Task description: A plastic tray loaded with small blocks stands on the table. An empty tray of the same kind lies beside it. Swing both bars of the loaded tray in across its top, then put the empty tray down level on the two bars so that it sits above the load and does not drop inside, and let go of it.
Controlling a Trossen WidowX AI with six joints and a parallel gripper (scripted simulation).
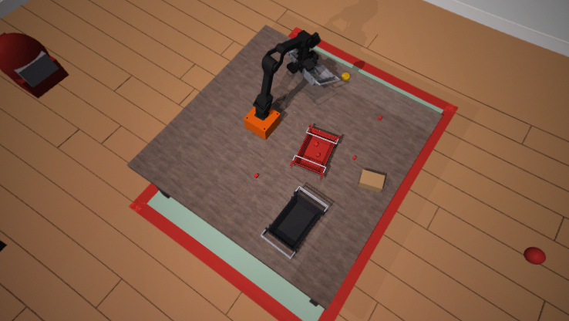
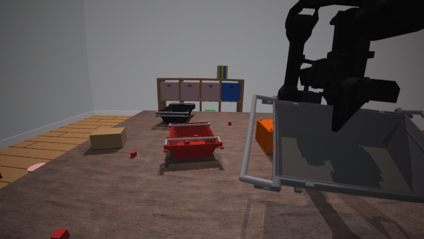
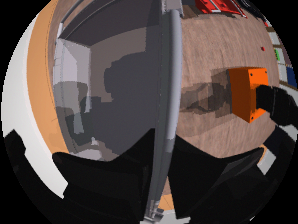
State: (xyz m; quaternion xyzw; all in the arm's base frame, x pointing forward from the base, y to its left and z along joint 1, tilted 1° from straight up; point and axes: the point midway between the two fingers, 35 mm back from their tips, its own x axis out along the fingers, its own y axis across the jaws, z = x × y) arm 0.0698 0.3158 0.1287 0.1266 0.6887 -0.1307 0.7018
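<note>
Now: the grey tray 70 mm to the left of my gripper tip and 30 mm ahead of it. The rest, counted from my gripper tip: cardboard box (640 mm ahead, 330 mm to the right, 150 mm below); then grey cylinder (250 mm to the left, 210 mm behind, 150 mm below); then yellow disc (240 mm to the left, 190 mm ahead, 170 mm below).
</note>
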